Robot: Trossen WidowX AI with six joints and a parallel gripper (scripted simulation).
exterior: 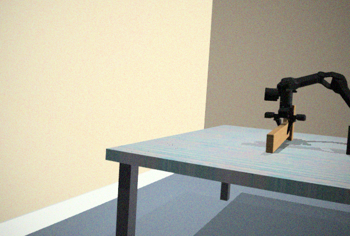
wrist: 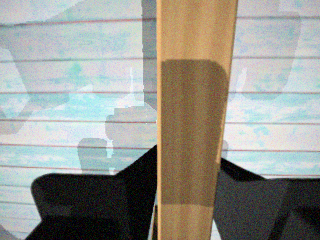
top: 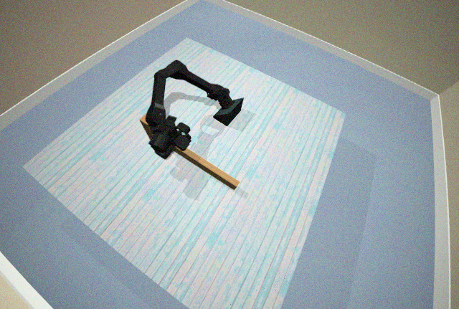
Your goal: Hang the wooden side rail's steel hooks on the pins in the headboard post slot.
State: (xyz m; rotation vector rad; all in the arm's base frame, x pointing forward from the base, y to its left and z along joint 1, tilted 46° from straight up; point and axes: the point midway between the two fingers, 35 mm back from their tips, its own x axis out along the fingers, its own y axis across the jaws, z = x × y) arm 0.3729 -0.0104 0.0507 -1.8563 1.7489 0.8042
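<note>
My gripper tip is 140 mm to the left of the headboard post, 40 mm below it and 10 mm short of it.
</note>
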